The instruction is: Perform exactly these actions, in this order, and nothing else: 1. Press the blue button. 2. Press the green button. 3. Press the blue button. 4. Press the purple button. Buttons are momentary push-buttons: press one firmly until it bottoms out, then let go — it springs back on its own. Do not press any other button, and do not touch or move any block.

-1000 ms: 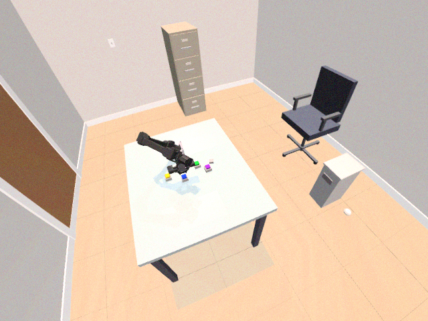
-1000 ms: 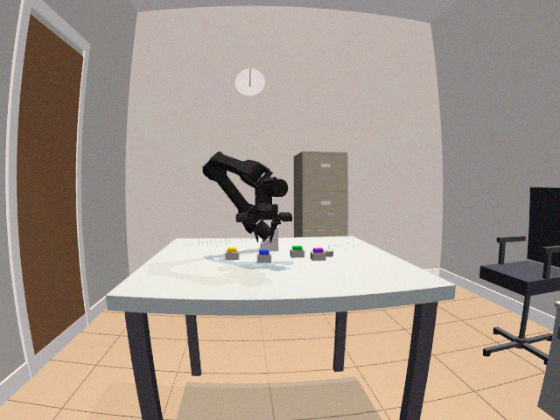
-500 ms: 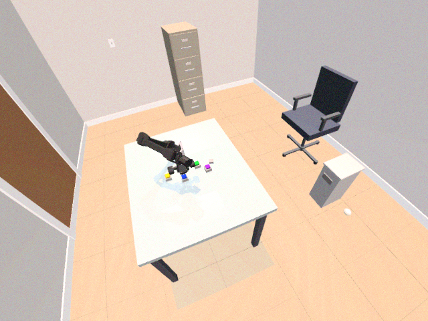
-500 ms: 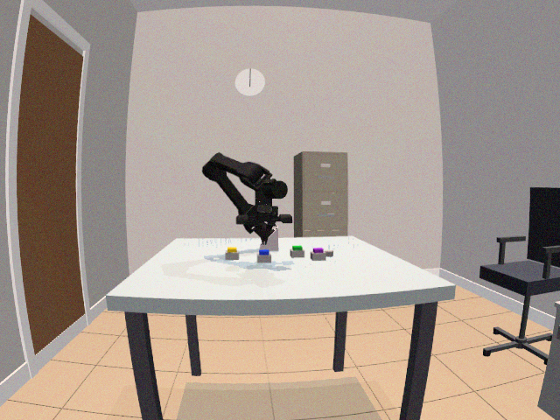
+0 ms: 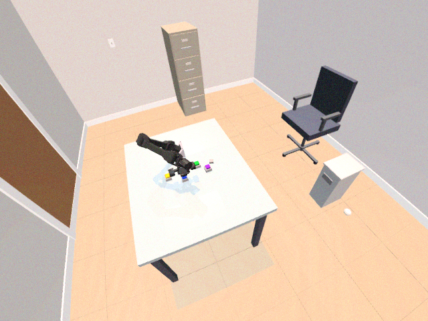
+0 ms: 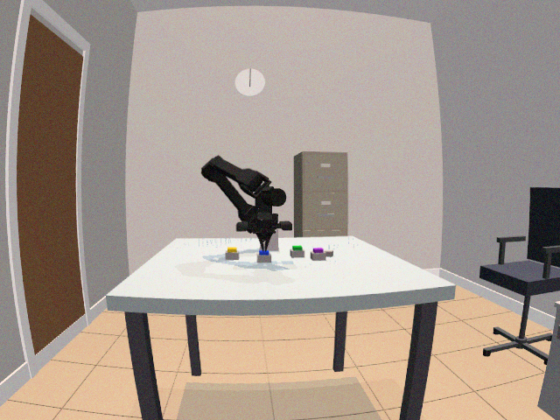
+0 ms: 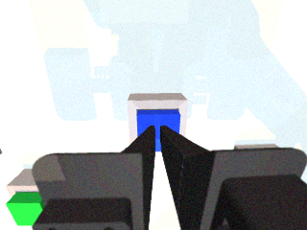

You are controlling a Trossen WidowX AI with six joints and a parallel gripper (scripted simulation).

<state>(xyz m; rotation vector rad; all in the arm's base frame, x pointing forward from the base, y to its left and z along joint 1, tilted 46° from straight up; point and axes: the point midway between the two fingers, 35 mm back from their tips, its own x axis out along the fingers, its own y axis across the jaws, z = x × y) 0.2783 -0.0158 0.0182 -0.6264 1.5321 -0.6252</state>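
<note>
Now: gripper tip 1 cm above the blue button. Also, from my gripper tip: green button (12 cm to the left, 9 cm behind); then purple button (19 cm to the left, 2 cm behind); then yellow button (11 cm to the right, 6 cm behind).
</note>
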